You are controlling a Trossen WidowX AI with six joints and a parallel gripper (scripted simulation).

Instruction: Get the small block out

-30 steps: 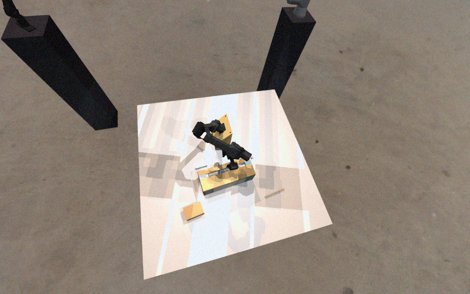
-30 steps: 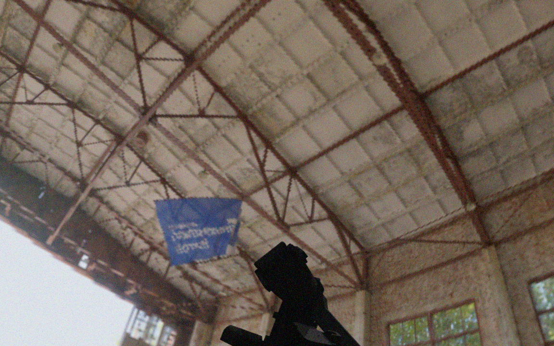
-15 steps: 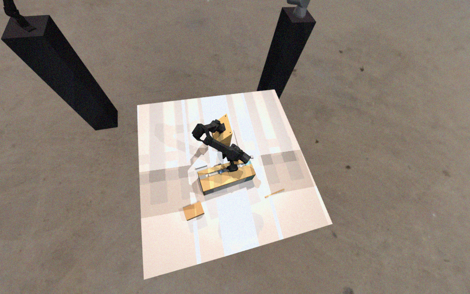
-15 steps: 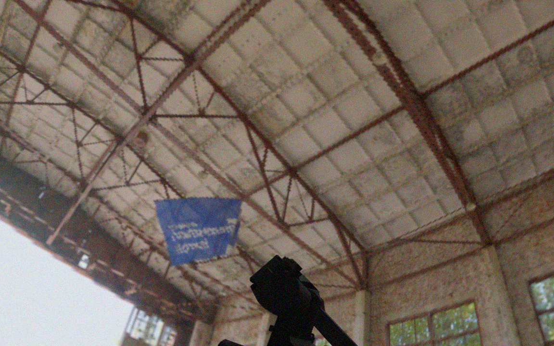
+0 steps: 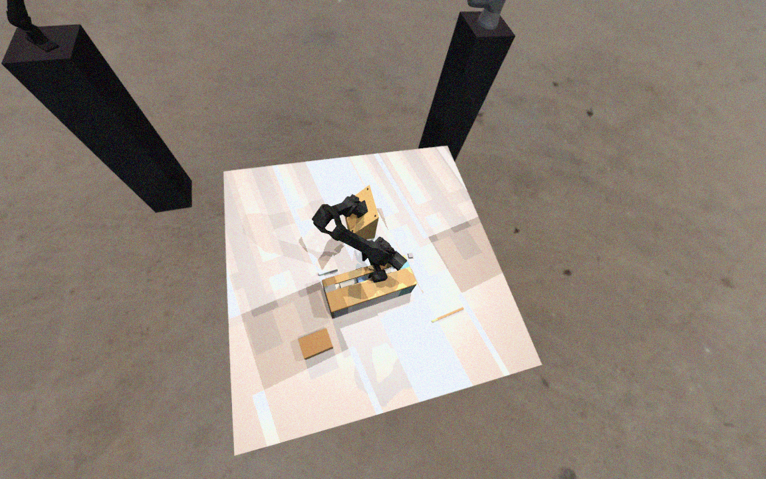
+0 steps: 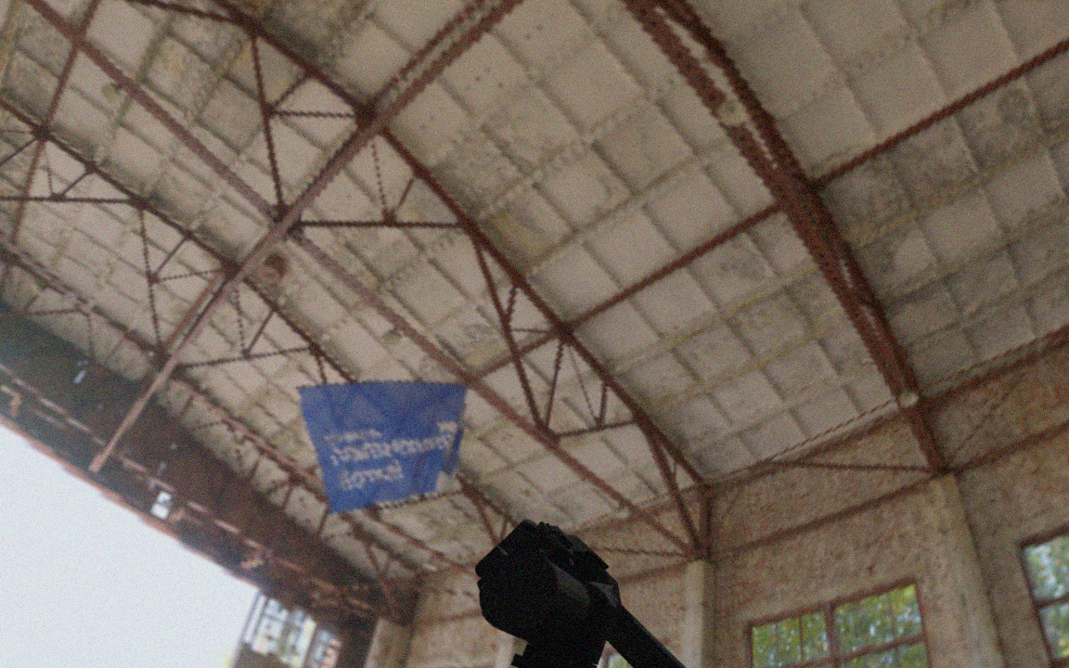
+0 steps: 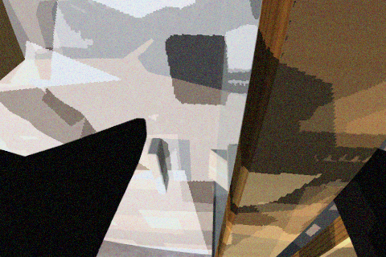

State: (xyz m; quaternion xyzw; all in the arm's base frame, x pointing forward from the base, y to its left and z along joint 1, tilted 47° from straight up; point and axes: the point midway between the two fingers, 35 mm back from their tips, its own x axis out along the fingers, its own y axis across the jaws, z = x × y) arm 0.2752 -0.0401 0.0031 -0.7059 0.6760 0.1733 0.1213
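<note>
Right now the wooden box is 30 mm ahead of my gripper tip, 10 mm to the right of it and 30 mm below it. From my gripper tip the other things lie so: blue block 50 mm ahead, 30 mm to the right, 10 mm below; flat tan tile 250 mm ahead, 270 mm to the right, 60 mm below; thin stick 270 mm ahead, 330 mm to the left, 90 mm below.
</note>
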